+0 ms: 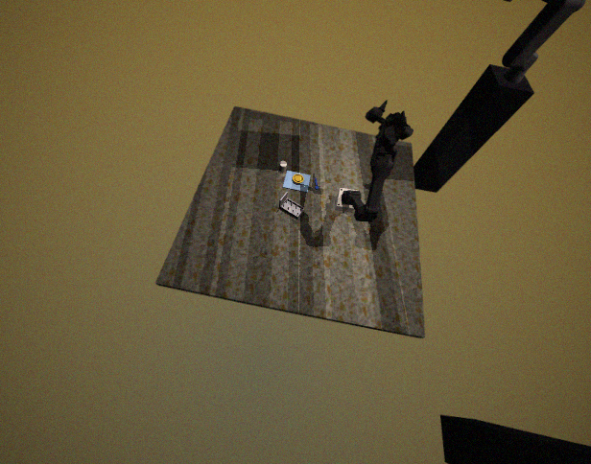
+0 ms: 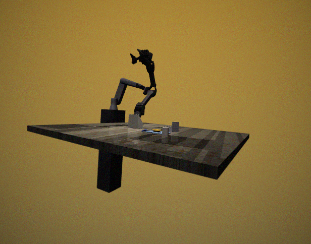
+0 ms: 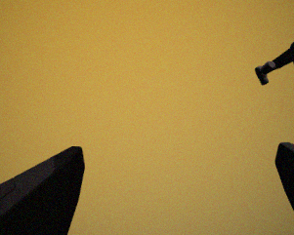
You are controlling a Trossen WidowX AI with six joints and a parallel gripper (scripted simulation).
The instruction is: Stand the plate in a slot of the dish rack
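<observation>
My gripper tip is now 32 cm short of the yellow plate, 7 cm to the left of it and 64 cm above it. From my gripper tip the other things lie so: cup: 42 cm ahead, 13 cm to the right, 63 cm below; then light blue mat: 32 cm ahead, 6 cm to the right, 65 cm below; then dish rack: 32 cm ahead, 14 cm to the left, 63 cm below.
</observation>
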